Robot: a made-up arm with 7 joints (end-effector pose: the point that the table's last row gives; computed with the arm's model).
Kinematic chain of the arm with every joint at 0, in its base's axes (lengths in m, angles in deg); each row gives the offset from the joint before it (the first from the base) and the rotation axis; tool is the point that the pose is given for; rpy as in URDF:
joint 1: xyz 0 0 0.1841 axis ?
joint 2: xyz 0 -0.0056 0.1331 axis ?
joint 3: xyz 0 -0.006 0.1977 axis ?
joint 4: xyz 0 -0.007 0.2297 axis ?
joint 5: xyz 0 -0.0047 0.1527 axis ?
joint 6: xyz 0 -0.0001 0.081 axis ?
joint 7: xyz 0 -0.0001 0.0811 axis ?
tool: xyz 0 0 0 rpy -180 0 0
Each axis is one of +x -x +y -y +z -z.
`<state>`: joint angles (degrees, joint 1 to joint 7).
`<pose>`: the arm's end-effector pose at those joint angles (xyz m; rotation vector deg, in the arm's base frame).
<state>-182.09 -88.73 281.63 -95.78 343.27 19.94 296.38</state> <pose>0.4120 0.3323 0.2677 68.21 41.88 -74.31</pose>
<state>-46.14 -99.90 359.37 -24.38 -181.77 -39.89 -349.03</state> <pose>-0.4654 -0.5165 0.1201 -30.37 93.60 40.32</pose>
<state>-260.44 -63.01 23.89 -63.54 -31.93 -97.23 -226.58</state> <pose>0.1180 0.5083 0.3213 -44.35 -38.59 -163.08</pose>
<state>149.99 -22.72 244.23 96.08 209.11 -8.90 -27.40</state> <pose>0.3615 -0.1100 0.6246 -40.14 -56.64 -17.85</pose>
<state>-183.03 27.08 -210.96 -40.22 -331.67 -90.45 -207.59</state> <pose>-0.4190 -0.0934 0.7288 0.86 28.00 -5.93</pose>
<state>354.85 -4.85 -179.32 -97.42 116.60 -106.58 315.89</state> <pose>0.1808 -0.0560 0.7682 -113.97 -37.86 -38.68</pose>
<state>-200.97 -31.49 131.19 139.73 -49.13 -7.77 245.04</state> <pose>0.1596 0.2273 0.4016 26.79 -14.63 73.75</pose>
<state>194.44 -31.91 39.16 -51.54 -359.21 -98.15 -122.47</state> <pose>0.3754 -0.2221 0.6486 -20.18 -23.43 -168.26</pose>
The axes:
joint 1: -z
joint 2: +y
joint 3: -z
joint 4: +y
joint 5: -z
joint 6: +y
joint 7: -z

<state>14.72 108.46 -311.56 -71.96 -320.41 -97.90 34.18</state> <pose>0.4867 0.0657 0.2960 92.21 -14.98 87.22</pose>
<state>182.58 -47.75 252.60 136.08 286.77 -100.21 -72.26</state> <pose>0.1804 -0.1839 0.5340 -134.68 68.61 -13.62</pose>
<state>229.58 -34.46 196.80 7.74 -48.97 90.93 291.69</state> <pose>0.3156 -0.3174 0.7999 -43.60 -40.92 68.53</pose>
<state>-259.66 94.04 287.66 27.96 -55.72 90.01 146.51</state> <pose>0.0360 -0.6280 0.2811 141.62 -43.86 -62.16</pose>
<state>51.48 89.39 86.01 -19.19 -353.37 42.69 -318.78</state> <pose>0.4746 -0.5451 0.3462 -25.71 -106.16 -90.30</pose>
